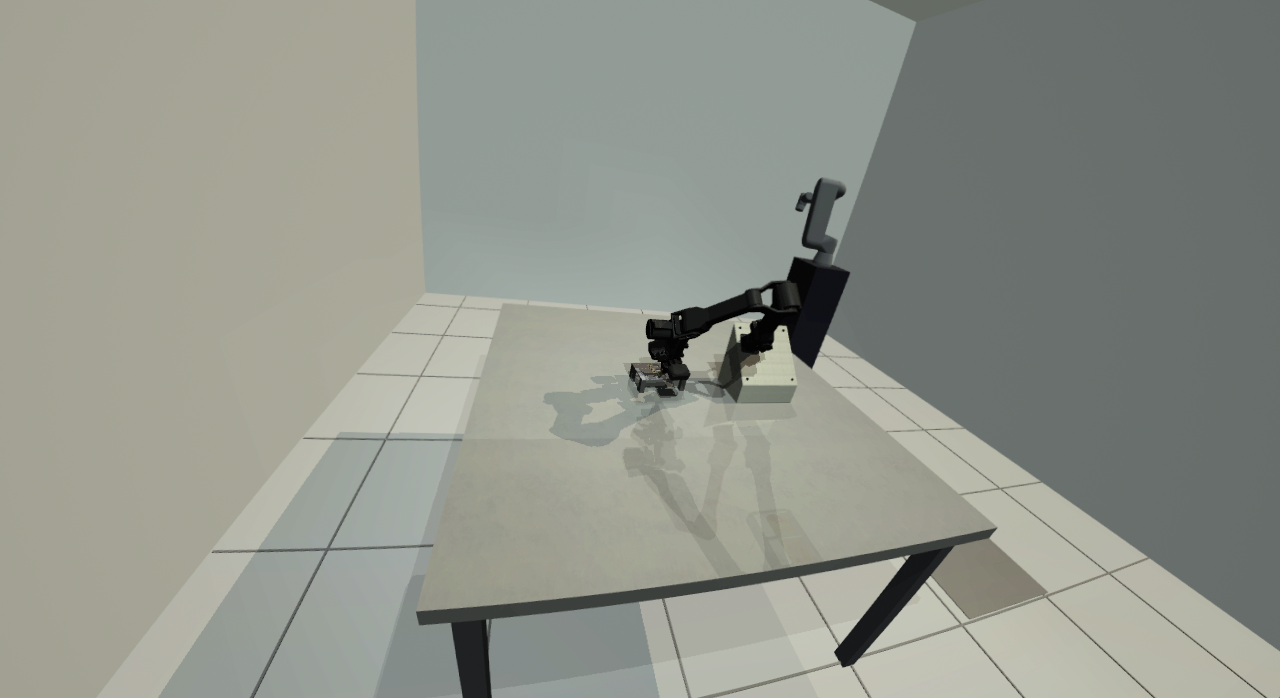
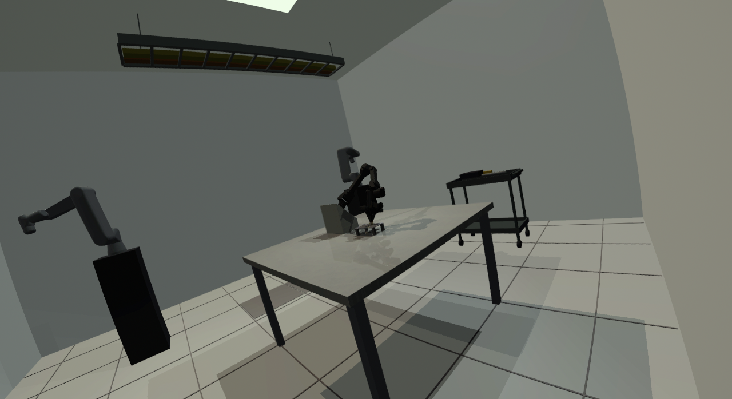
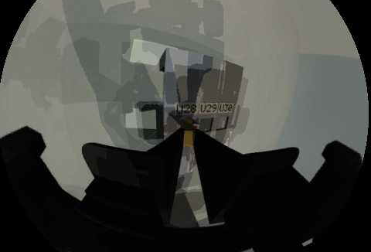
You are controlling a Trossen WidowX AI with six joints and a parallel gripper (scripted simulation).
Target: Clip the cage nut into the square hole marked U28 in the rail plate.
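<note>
Right now the cage nut is 1 cm below my gripper tip.
</note>
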